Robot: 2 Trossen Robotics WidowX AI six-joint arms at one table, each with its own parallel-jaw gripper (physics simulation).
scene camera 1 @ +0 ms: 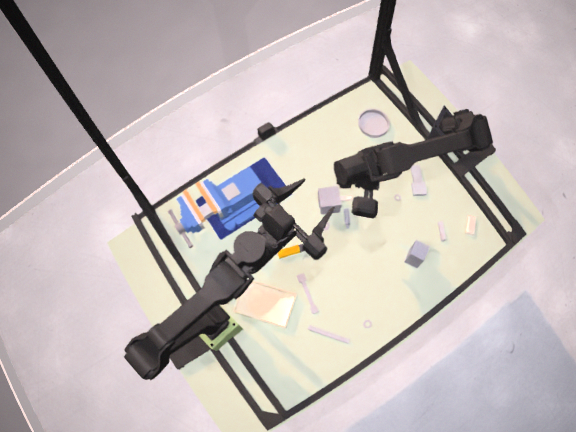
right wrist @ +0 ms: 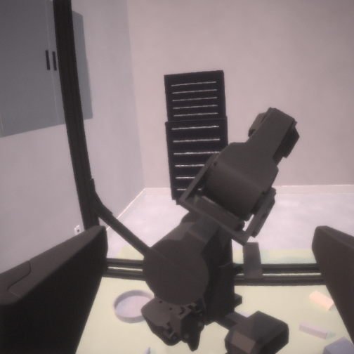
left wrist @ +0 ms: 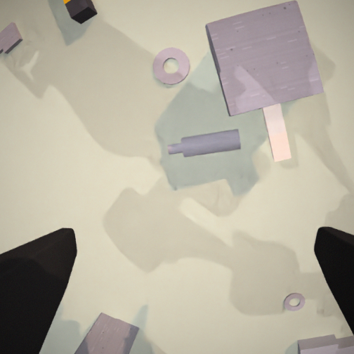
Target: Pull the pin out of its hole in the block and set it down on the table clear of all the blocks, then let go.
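Where they show: right gripper, fingertip midpoint: (scene camera 1: 319,193); left arm's base at its link origin: (scene camera 1: 447,126); right arm's base at its link origin: (scene camera 1: 212,323).
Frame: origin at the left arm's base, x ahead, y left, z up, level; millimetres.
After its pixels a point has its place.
A lavender block (scene camera 1: 329,198) @[x 406, y -197, z -31 mm] (left wrist: 265,57) stands near the table's middle. A pale pink bar (scene camera 1: 346,198) @[x 370, y -160, z -55 mm] (left wrist: 277,135), which looks like the pin, sticks out from the block's side; its hidden end and the hole do not show. A stepped violet cylinder (scene camera 1: 347,218) @[x 414, y -128, z -75 mm] (left wrist: 210,143) lies apart beside the block. My left gripper (left wrist: 197,241) is open and empty, above the table to the side of the block and bar; its fingertips are hidden in the scene view. My right gripper (scene camera 1: 318,195) @[x 543, y -161, z 332 mm] is open and empty, raised above the table.
A large ring (left wrist: 158,66) lies near the cylinder. A second block (scene camera 1: 416,253) @[x 424, y 95, z -1 mm] (left wrist: 107,335), a stepped piece (scene camera 1: 419,186) @[x 203, y 9, z -76 mm], a round dish (scene camera 1: 374,123) @[x 80, y -216, z -88 mm] (right wrist: 134,306), a tray (scene camera 1: 265,303) @[x 745, y -192, z -88 mm], a yellow-handled tool (scene camera 1: 290,251) @[x 584, y -213, z -73 mm] and a blue model (scene camera 1: 240,187) @[x 519, y -420, z -6 mm] are around. The left arm appears before the right wrist camera.
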